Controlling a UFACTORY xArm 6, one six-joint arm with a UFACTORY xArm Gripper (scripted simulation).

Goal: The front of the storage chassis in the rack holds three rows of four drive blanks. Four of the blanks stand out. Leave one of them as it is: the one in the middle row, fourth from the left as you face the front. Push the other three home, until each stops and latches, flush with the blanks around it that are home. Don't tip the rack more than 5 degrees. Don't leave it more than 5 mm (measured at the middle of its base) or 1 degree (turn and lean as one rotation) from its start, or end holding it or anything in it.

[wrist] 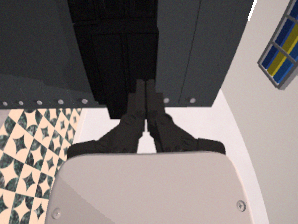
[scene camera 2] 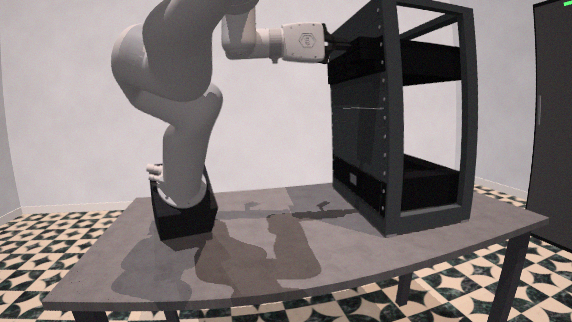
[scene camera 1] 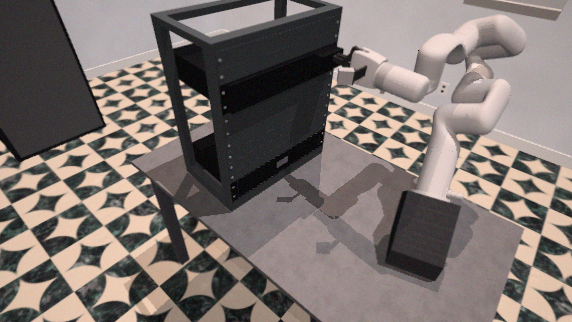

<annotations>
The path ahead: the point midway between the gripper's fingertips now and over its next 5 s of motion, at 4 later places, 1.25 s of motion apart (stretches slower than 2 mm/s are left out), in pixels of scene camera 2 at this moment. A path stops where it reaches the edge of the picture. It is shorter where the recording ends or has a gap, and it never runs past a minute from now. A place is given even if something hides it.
My gripper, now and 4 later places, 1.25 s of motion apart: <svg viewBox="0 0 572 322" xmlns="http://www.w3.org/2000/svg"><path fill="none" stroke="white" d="M349 44L356 45L361 45L364 45L330 43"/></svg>
</annotations>
